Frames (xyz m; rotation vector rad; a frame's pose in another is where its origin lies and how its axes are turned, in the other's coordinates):
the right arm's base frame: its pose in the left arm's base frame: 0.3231 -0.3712 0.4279 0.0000 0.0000 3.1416
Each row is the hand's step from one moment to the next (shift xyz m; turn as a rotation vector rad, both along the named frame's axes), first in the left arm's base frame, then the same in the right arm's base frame.
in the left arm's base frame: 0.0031 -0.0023 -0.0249 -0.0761 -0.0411 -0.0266
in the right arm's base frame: -0.0031 0.0023 -0.0249 0.0761 0.0411 -0.0266
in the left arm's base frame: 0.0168 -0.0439 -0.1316 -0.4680 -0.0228 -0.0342
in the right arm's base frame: -0.0168 0.0439 -0.1316 0.4680 0.0228 -0.0342
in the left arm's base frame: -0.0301 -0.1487 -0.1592 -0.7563 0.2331 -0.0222
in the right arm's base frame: 0.0301 0.1487 -0.1592 0.7563 -0.2331 -0.0222
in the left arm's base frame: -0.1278 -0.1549 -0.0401 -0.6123 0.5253 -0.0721
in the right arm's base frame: 0.1278 0.1549 -0.0401 0.6123 -0.5253 -0.0721
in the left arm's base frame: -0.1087 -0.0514 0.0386 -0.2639 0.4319 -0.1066
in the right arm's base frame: 0.1087 0.0514 0.0386 0.2639 -0.4319 -0.1066
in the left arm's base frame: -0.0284 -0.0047 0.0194 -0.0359 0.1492 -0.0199
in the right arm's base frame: 0.0284 0.0047 0.0194 0.0359 -0.1492 -0.0199
